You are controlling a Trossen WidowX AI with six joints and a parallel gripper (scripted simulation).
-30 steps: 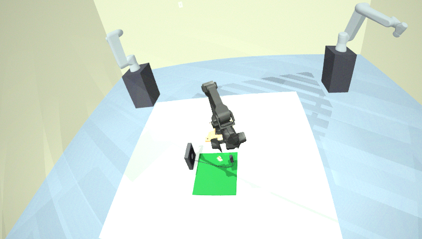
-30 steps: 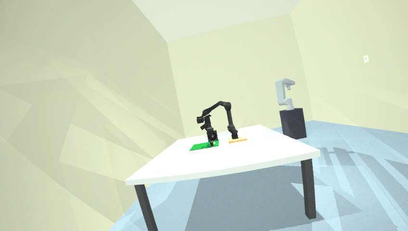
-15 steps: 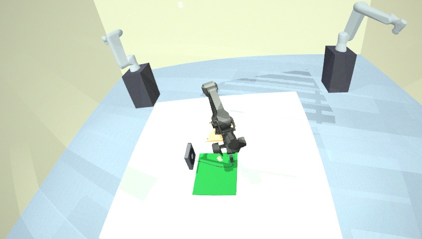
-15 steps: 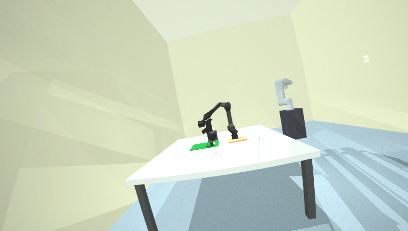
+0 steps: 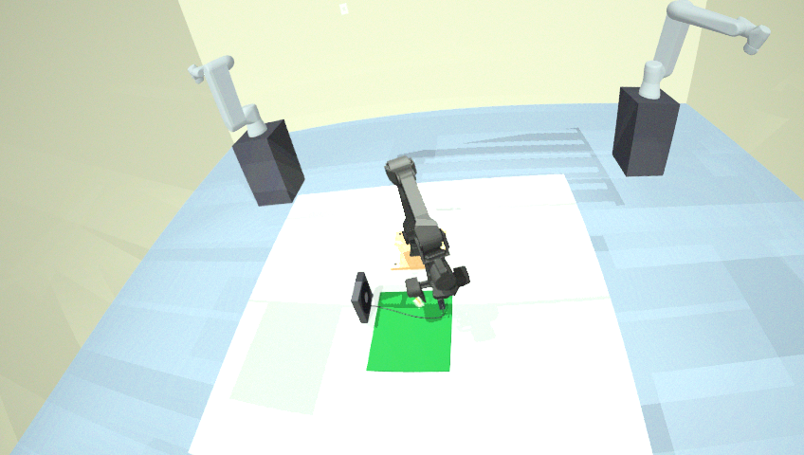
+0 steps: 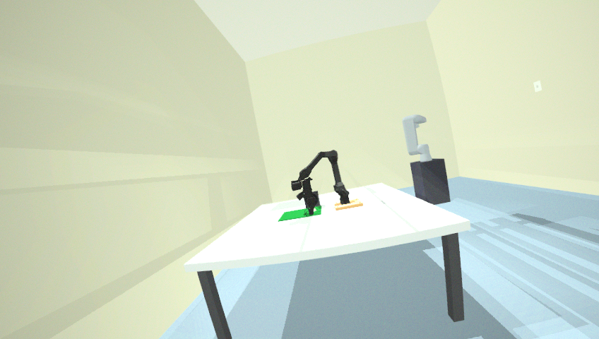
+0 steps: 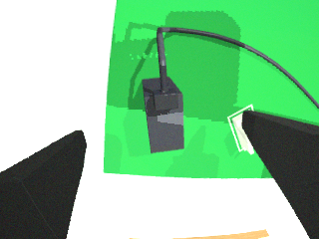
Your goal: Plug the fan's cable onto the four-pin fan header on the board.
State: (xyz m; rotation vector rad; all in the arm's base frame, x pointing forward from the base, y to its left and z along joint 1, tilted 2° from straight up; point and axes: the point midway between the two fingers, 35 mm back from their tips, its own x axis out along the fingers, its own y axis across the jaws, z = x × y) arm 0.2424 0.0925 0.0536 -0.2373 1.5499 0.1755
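My gripper tip is now 1 cm above the dark plug. The rest, counted from my gripper tip: green board: 9 cm ahead, 8 cm to the right, 5 cm below; white four-pin header: 7 cm to the right, 4 cm below, 1 cm behind; square fan: 24 cm to the right, 2 cm above, 1 cm ahead.
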